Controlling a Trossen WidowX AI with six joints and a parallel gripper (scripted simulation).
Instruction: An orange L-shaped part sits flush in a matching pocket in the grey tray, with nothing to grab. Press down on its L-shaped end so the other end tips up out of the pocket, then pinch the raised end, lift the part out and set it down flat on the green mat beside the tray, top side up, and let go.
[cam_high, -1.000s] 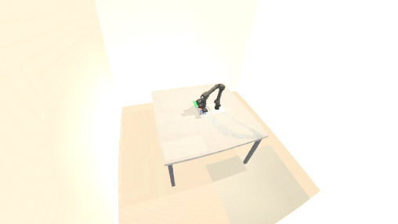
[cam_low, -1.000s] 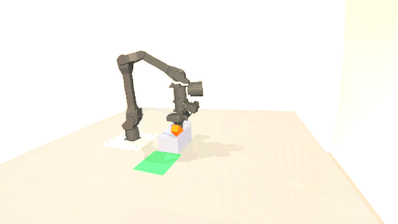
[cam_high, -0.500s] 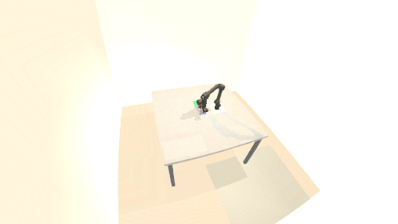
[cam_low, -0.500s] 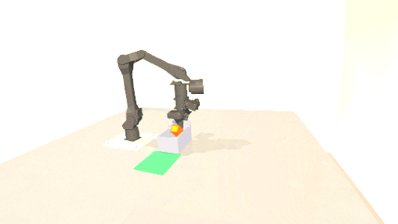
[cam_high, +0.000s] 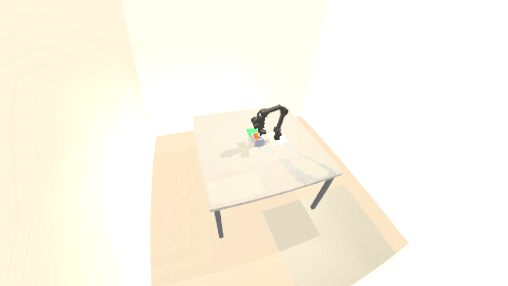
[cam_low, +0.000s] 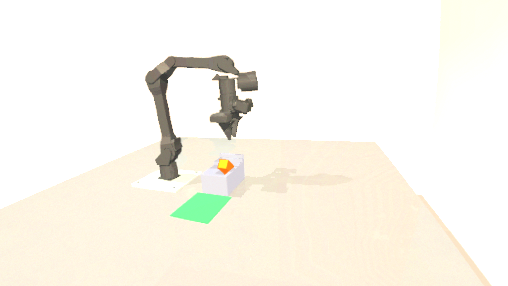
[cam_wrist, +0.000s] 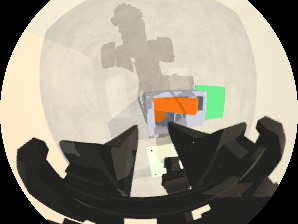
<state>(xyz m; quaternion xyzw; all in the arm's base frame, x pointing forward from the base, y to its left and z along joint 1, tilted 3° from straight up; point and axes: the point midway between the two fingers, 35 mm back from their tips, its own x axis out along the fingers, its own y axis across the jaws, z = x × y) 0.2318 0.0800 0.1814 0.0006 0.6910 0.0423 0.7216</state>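
My gripper tip is 10 mm past the orange L-shaped part, 40 mm to the left of it and 110 mm above it.
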